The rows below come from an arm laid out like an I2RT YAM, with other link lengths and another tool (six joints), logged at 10 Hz.
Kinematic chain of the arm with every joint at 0, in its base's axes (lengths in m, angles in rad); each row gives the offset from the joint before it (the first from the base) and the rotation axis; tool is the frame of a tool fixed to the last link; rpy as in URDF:
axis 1: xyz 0 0 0.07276 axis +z
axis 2: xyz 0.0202 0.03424 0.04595 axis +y
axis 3: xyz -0.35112 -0.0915 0 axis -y
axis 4: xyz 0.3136 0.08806 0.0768 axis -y
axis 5: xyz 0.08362 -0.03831 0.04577 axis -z
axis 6: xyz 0.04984 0 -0.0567 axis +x
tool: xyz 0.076 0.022 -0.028 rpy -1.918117 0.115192 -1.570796
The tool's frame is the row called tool.
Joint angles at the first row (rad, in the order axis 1, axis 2, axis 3, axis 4, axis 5, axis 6):
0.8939, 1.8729, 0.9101, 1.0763, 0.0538, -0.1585
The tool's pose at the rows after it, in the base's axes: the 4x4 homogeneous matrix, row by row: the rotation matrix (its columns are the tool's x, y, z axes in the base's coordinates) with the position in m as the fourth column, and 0 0 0 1 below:
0.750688, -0.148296, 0.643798, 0.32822; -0.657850, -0.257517, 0.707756, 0.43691; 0.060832, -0.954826, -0.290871, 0.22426; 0, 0, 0, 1
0.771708, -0.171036, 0.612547, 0.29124; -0.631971, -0.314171, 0.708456, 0.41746; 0.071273, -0.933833, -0.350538, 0.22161; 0, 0, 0, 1
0.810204, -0.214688, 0.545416, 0.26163; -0.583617, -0.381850, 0.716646, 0.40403; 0.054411, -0.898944, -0.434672, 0.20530; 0, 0, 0, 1
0.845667, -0.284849, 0.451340, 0.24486; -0.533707, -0.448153, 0.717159, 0.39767; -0.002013, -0.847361, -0.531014, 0.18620; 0, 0, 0, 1
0.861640, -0.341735, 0.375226, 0.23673; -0.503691, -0.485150, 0.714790, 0.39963; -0.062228, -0.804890, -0.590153, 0.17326; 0, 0, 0, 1
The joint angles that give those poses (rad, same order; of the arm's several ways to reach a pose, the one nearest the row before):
0.9265, 1.7622, 0.8234, 0.9905, 0.0720, -0.1799
0.9640, 1.6484, 0.7316, 0.9050, 0.0802, -0.1856
0.9887, 1.5815, 0.6695, 0.8090, 0.0475, -0.1650
0.9905, 1.5616, 0.6568, 0.6923, -0.0174, -0.1169
0.9913, 1.5757, 0.6703, 0.6200, -0.0659, -0.0696

